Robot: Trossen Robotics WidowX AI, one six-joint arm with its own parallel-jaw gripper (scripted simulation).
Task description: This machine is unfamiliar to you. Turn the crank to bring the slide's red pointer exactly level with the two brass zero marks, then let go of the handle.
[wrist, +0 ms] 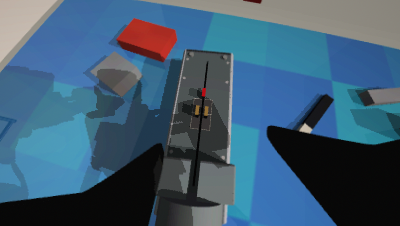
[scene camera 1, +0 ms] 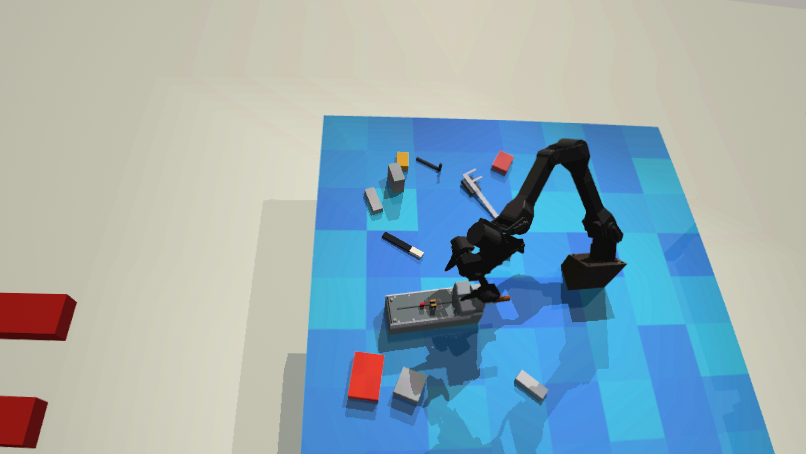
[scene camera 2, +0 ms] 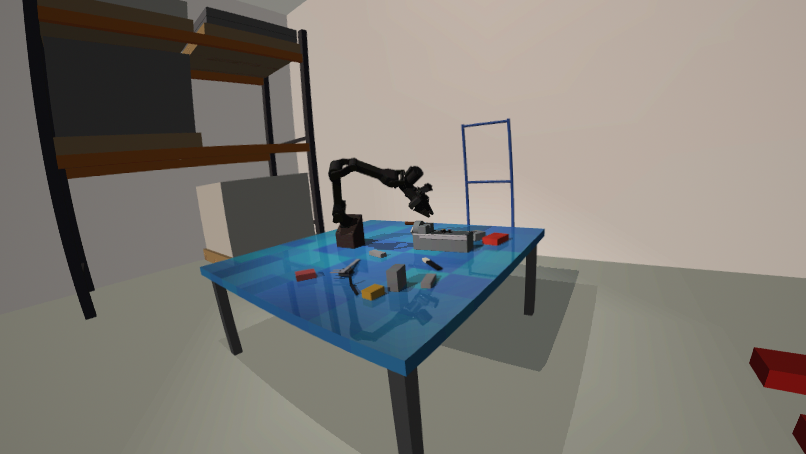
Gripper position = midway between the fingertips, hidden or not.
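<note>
My gripper [scene camera 1: 453, 285]: open, holding nothing, visible in the wrist view too [wrist: 215, 139]. Grey slide machine [scene camera 1: 443, 308]: also in the wrist view [wrist: 196, 175] and scene camera 2 [scene camera 2: 425, 237]. Grey block [scene camera 1: 410, 384] present.
</note>
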